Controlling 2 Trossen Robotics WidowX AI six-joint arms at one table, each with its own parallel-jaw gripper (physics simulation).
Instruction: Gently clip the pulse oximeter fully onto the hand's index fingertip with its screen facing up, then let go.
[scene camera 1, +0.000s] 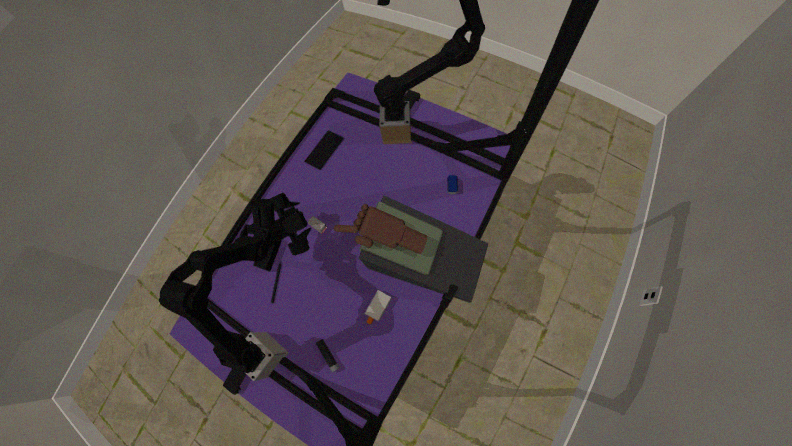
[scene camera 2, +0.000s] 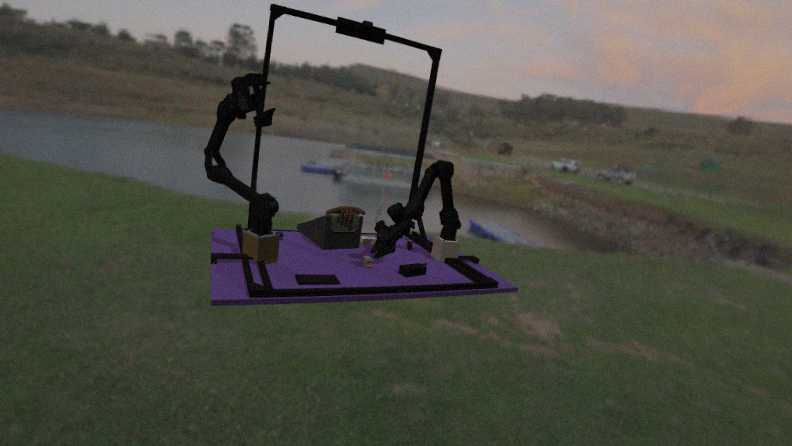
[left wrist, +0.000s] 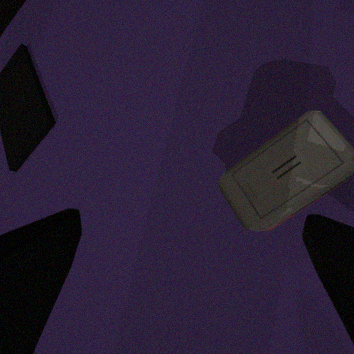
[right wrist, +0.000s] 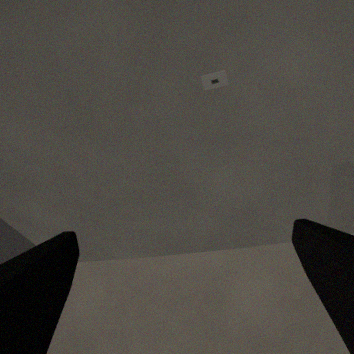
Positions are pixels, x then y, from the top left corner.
Labels:
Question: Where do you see a pulse oximeter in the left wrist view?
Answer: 300, 164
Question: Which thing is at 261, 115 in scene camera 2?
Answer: My right gripper.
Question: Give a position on a dark plate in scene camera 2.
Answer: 318, 230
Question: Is my right gripper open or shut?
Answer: Open.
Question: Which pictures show my left gripper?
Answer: Scene camera 1, scene camera 2 and the left wrist view only.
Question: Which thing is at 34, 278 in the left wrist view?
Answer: My left gripper.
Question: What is my right gripper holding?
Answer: Nothing.

